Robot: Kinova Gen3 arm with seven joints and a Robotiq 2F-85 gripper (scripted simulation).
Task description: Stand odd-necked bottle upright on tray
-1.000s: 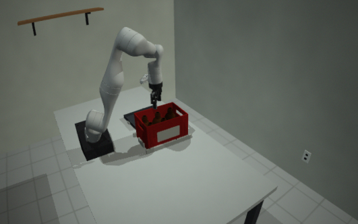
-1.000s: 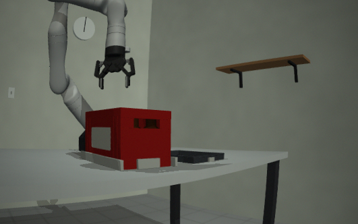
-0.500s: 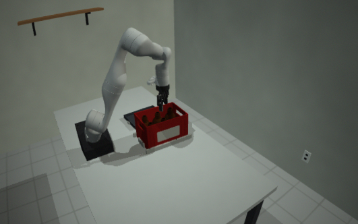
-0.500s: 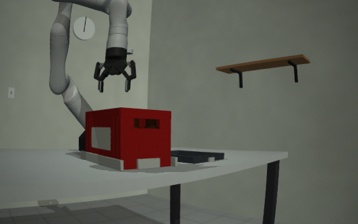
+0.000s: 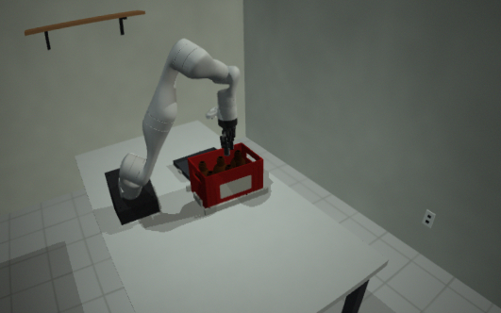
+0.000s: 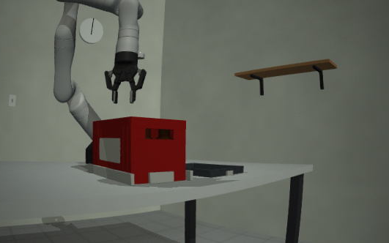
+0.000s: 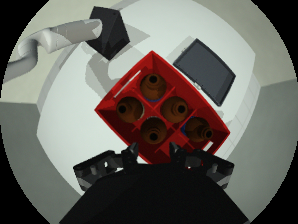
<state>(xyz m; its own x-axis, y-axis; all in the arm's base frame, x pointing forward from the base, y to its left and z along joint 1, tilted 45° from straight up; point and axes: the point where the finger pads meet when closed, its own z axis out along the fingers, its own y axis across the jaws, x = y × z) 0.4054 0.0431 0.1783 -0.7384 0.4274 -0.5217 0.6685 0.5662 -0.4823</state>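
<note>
Right now the red crate is 16 cm below my hand and 4 cm to the left of it. The rest, counted from my hand: dark tray 32 cm to the left, 23 cm below, 1 cm behind.
</note>
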